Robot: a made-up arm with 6 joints.
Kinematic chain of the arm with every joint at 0, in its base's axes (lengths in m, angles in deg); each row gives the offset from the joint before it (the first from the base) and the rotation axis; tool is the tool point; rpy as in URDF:
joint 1: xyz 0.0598 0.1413 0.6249 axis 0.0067 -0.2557 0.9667
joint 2: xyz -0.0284 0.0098 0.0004 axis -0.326 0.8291 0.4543
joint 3: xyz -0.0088 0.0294 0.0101 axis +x
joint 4: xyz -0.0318 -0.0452 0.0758 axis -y
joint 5: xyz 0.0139 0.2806 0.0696 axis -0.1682 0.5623 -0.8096
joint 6: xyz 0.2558 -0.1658 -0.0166 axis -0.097 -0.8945 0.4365
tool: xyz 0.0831 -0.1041 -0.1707 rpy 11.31 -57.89 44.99
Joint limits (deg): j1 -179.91..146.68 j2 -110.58..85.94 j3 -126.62..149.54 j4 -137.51..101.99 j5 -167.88..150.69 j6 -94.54..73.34
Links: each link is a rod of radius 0.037 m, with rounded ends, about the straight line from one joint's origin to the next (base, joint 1, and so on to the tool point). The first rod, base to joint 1, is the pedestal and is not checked.
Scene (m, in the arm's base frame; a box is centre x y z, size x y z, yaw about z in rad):
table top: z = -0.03
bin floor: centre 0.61 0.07 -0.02 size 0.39 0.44 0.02 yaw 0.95
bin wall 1: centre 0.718 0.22 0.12 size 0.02 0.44 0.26 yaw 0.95
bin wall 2: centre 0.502 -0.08 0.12 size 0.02 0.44 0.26 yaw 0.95
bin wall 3: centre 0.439 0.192 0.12 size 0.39 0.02 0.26 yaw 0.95
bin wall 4: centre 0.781 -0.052 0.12 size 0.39 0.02 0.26 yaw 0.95
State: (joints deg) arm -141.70 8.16 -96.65 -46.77 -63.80 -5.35
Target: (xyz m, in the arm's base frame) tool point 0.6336 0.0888 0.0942
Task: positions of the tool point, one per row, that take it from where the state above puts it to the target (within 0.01 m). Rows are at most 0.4 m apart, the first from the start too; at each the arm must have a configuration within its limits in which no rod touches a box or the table.
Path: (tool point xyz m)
1: -0.3660 0.2719 0.4522
2: -0.3348 0.3548 0.5379
3: -0.2667 0.4293 0.5687
4: -0.2003 0.4669 0.5532
5: -0.1670 0.4643 0.5220
6: -0.3244 0.3220 0.5870
7: -0.3839 0.0505 0.5624
8: -0.2428 -0.2219 0.4662
9: 0.0721 -0.3373 0.3622
10: 0.4182 -0.2168 0.3163
11: 0.6336 0.0888 0.3590
12: 0.6438 0.0757 0.2041
13: 0.6336 0.0888 0.0942

